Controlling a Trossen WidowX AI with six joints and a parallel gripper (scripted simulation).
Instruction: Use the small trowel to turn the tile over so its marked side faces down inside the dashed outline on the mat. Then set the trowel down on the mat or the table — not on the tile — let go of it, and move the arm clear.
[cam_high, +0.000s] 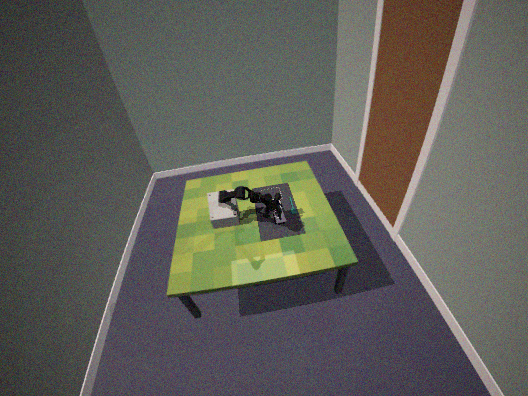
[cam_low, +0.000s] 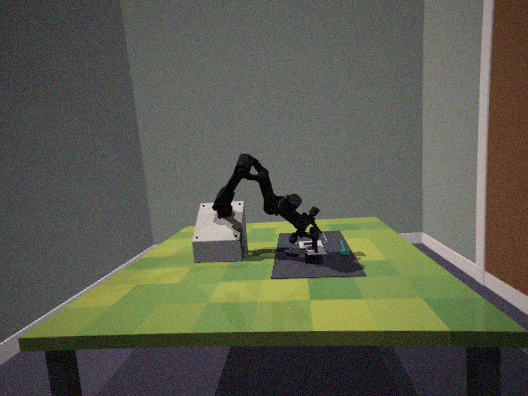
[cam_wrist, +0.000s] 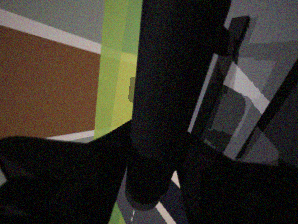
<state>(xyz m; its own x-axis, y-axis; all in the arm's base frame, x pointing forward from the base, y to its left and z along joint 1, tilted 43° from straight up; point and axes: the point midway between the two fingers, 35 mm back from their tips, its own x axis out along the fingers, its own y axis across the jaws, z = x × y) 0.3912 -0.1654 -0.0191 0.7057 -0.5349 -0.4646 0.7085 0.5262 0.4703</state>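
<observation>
My gripper tip is 30 mm past the dark mat, 90 mm to the right of it and 100 mm above it. Also, from my gripper tip: cream tile: 30 mm behind, 150 mm to the left, 80 mm below; then teal trowel: 110 mm ahead, 60 mm to the left, 80 mm below.
</observation>
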